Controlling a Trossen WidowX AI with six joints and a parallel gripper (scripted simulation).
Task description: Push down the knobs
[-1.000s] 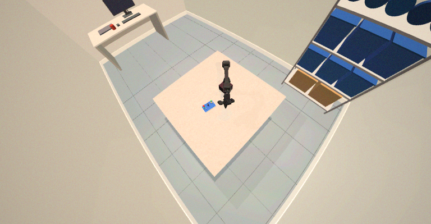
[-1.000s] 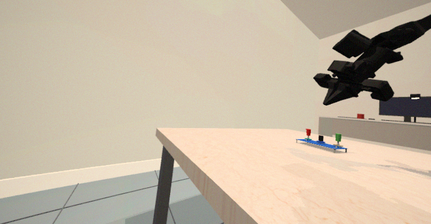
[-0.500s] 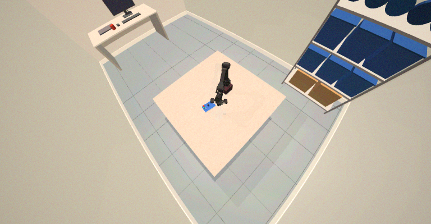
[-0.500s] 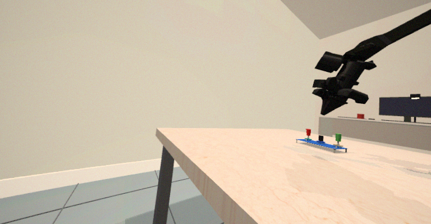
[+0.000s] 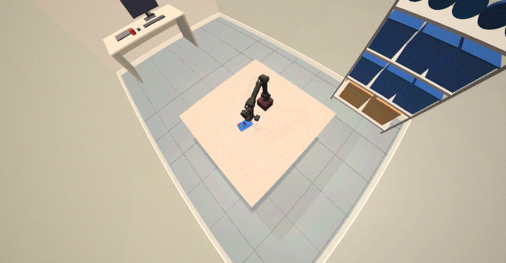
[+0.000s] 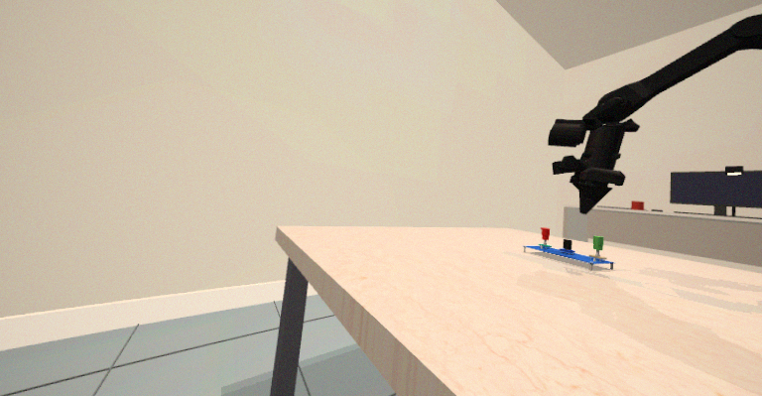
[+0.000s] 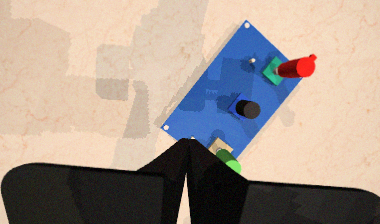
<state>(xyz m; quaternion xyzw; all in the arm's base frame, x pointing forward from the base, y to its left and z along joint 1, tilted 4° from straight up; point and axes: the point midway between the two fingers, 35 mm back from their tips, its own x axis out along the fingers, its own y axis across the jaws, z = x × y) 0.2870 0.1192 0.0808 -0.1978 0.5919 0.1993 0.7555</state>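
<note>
Now: the green knob 60 mm to the right of my gripper tip and 70 mm below it. The rest, counted from my gripper tip: red knob: 110 mm ahead, 50 mm to the right, 70 mm below.
</note>
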